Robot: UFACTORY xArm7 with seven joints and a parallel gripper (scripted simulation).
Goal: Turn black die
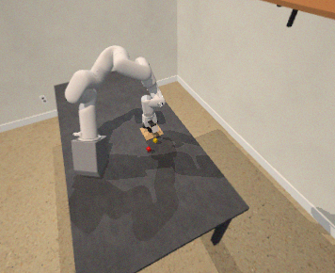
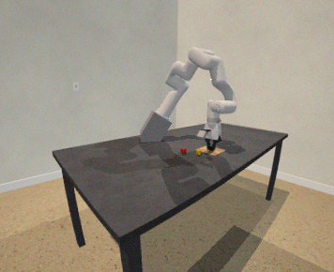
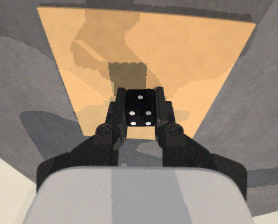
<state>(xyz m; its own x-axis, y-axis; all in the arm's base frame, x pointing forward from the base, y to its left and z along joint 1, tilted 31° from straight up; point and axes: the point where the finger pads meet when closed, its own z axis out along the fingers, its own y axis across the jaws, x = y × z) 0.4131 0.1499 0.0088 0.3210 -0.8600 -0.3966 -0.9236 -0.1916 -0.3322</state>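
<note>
Right now the black die is 1 cm below my hand. The rest, counted from my hand: yellow die: 11 cm to the right, 1 cm below, 1 cm ahead; then red die: 18 cm to the right, 5 cm behind, 1 cm below; then mat: 2 cm below.
</note>
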